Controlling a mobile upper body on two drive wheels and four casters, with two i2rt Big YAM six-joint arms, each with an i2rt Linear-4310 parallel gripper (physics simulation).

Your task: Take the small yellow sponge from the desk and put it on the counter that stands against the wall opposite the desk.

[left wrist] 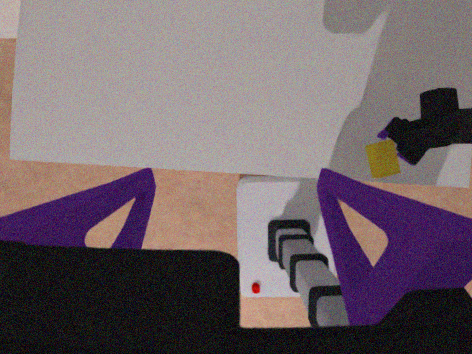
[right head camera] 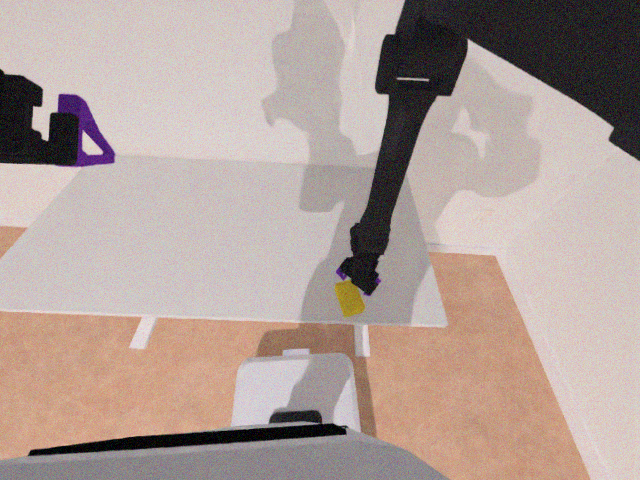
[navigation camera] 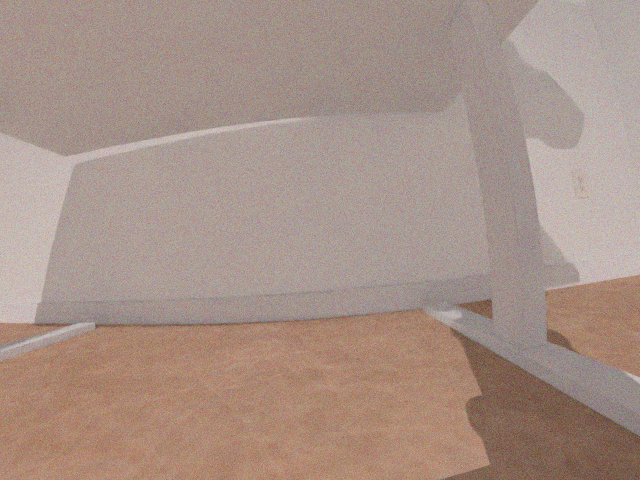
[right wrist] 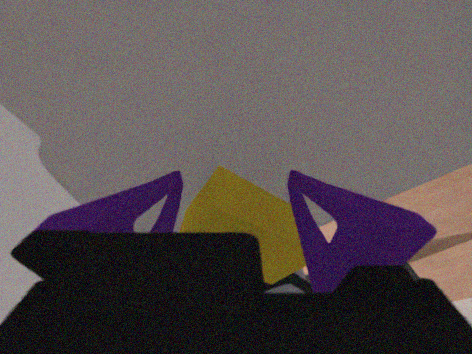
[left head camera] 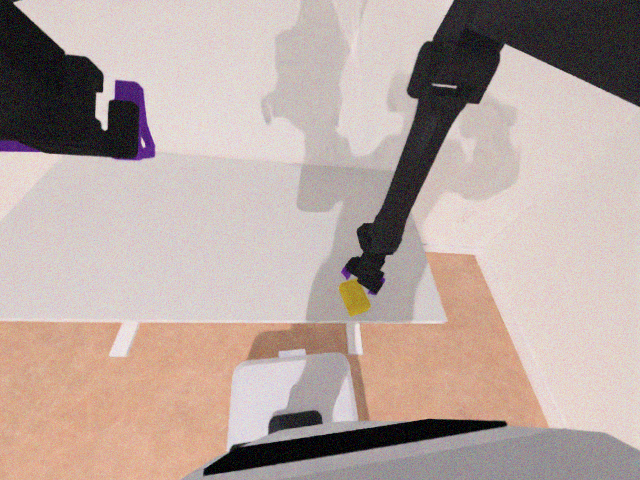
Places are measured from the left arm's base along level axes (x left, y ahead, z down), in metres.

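Pixels of known places: left gripper, fingertip midpoint: (left wrist: 236, 177) (right head camera: 71, 156) (left head camera: 105, 148); right gripper, fingertip midpoint: (left wrist: 388, 144) (right head camera: 354, 286) (right wrist: 235, 177) (left head camera: 358, 285).
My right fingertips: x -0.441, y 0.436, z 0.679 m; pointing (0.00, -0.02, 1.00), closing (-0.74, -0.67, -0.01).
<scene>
For each thing: its middle in the pictures, then the offset to it from my right fingertips. "*": a spot on its surface instead. Level surfaces: height alone.
- small yellow sponge at the middle of its body: (right wrist: 248, 230) (right head camera: 349, 297) (left head camera: 354, 297) (left wrist: 382, 158) dz -0.012, dx +0.025, dy -0.044 m
- pale desk at its surface level: dz +0.011 m
- desk leg at a spot on its surface: (navigation camera: 511, 206) * dz +0.461, dx -0.145, dy +0.219 m
The small yellow sponge (left head camera: 354, 298) (right head camera: 349, 298) (left wrist: 383, 159) (right wrist: 240, 220) lies on the pale desk (left head camera: 180, 248) (right head camera: 180, 248) (left wrist: 175, 90) (right wrist: 200, 75), near the edge closest to the robot. My right gripper (left head camera: 360, 281) (right head camera: 356, 283) (left wrist: 388, 144) (right wrist: 235, 177) is open, right at the sponge on its far side. In the right wrist view the sponge shows turned between and below the two purple fingers, partly hidden by the gripper body; its height gap to the fingers cannot be told. My left gripper (left head camera: 77, 152) (left wrist: 236, 177) is open and empty, high at the left. The counter does not show.
The robot's white base (left head camera: 258, 392) (right head camera: 263, 387) stands at the desk's near edge. A side wall (left head camera: 568, 284) (right head camera: 578, 310) rises at the right, with a strip of floor between it and the desk. A desk leg (navigation camera: 511, 206) stands at the right in the navigation view.
</scene>
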